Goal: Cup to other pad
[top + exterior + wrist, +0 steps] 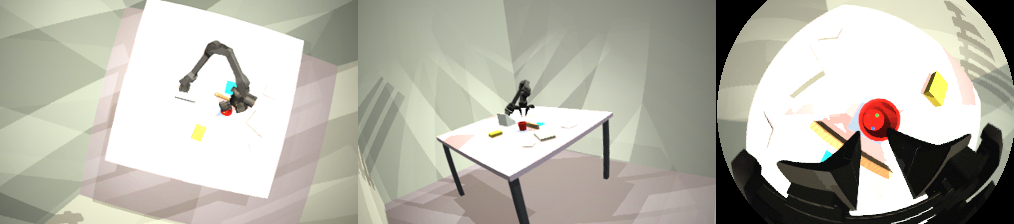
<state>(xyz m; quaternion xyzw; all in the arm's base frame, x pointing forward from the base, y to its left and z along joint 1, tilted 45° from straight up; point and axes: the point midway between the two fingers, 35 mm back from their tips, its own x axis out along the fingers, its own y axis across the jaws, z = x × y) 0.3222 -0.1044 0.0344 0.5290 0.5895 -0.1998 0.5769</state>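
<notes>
Now: the red cup 80 mm below my gripper tip, 20 mm to the right of it and 10 mm behind it. Round my gripper tip: wooden bar: 110 mm below, 70 mm to the left; then cyan pad: 150 mm to the left, 130 mm below, 20 mm ahead; then pale blue pad: 130 mm below, 20 mm to the right, 10 mm behind.
</notes>
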